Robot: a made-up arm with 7 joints.
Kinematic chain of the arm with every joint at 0, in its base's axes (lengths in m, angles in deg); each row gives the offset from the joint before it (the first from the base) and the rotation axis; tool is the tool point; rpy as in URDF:
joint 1: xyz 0 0 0.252 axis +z
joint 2: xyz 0 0 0 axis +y
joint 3: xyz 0 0 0.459 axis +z
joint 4: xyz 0.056 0 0 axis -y
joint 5: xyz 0.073 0 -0.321 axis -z
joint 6: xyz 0 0 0 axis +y
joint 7: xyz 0.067 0 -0.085 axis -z
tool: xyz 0 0 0 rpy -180 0 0
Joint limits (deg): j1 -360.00..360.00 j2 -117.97..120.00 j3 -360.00..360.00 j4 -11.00..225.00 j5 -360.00..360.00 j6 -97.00..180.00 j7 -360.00..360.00
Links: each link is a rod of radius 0.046 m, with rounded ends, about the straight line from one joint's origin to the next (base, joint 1, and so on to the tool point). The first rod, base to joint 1, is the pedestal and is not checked.
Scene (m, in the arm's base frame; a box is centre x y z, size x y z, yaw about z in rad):
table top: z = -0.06
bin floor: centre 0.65 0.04 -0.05 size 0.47 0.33 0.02 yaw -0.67
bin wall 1: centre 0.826 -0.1 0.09 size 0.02 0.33 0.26 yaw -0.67
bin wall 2: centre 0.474 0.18 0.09 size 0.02 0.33 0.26 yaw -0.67
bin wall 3: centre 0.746 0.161 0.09 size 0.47 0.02 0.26 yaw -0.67
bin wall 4: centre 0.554 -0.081 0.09 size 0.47 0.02 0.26 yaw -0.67
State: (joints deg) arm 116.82 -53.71 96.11 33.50 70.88 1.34 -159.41
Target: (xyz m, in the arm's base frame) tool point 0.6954 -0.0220 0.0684
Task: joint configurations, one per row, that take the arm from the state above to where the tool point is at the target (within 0.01 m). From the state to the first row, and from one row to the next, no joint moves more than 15 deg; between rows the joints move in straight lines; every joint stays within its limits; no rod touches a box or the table.
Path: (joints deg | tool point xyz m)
1: 131.29 -52.18 104.69 41.91 69.44 1.99 -159.41 | -0.1703 -0.4151 0.3520
2: 145.76 -50.64 113.27 50.32 68.00 2.63 -159.41 | -0.0011 -0.5077 0.3341
3: 160.24 -49.11 121.85 58.73 66.56 3.28 -159.41 | 0.2120 -0.5205 0.3222
4: 174.71 -47.57 130.44 67.15 65.12 3.93 -159.41 | 0.4282 -0.4369 0.3204
5: 189.18 -46.04 139.02 75.56 63.68 4.58 -159.41 | 0.6020 -0.2620 0.3315
6: 203.65 -44.50 147.60 83.97 62.24 5.22 -159.41 | 0.6954 -0.0220 0.3577
7: 201.66 -56.73 150.49 85.62 61.55 6.84 -159.41 | 0.7106 -0.0164 0.2153
8: 199.67 -68.96 153.39 87.27 60.86 8.46 -159.41 | 0.6954 -0.0220 0.0684

